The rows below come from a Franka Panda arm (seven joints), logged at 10 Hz.
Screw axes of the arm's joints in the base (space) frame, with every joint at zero. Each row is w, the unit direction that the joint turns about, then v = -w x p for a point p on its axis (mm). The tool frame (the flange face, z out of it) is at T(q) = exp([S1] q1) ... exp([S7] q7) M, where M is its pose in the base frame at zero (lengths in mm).
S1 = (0, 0, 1, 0, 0, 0)
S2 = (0, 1, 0, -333, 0, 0)
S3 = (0, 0, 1, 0, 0, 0)
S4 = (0, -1, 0, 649, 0, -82.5)
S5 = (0, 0, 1, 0, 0, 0)
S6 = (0, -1, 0, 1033, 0, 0)
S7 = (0, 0, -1, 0, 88, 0)
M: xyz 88 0 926 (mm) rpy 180 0 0 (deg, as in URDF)
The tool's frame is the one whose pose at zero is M.
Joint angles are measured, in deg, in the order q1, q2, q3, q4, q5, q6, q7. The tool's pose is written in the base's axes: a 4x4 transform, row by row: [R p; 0 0 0 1], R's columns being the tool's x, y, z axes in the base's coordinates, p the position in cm. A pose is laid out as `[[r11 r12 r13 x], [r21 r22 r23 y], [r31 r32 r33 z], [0 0 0 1]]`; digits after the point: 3 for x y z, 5 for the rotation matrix.
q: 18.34 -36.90 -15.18 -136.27 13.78 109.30 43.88
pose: [[0.75291 -0.64709 0.12004 37.777], [-0.63553 -0.66747 0.38806 2.155], [-0.17099 -0.36846 -0.91378 55.943], [0 0 0 1]]
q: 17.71 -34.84 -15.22 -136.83 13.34 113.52 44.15
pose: [[0.73016 -0.66504 0.15683 39.158], [-0.66801 -0.64653 0.36845 1.710], [-0.14364 -0.37379 -0.91632 54.809], [0 0 0 1]]
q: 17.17 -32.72 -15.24 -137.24 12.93 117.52 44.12
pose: [[0.71172 -0.67631 0.18989 40.468], [-0.69299 -0.63175 0.34736 1.307], [-0.11496 -0.37881 -0.91831 53.705], [0 0 0 1]]
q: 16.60 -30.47 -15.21 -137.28 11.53 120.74 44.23
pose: [[0.69707 -0.68467 0.21286 41.705], [-0.71264 -0.62888 0.31089 0.834], [-0.07900 -0.36841 -0.92630 52.647], [0 0 0 1]]
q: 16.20 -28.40 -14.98 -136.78 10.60 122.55 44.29
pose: [[0.69018 -0.68897 0.22129 42.738], [-0.72149 -0.63167 0.28361 0.690], [-0.05562 -0.35540 -0.93306 51.936], [0 0 0 1]]
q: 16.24 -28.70 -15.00 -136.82 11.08 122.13 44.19
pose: [[0.69114 -0.68904 0.21808 42.573], [-0.71986 -0.62947 0.29252 0.739], [-0.06428 -0.35915 -0.93106 52.049], [0 0 0 1]]
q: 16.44 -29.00 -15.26 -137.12 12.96 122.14 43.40
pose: [[0.69285 -0.68735 0.21797 42.425], [-0.71591 -0.61955 0.32193 0.817], [-0.08624 -0.37909 -0.92133 52.027], [0 0 0 1]]
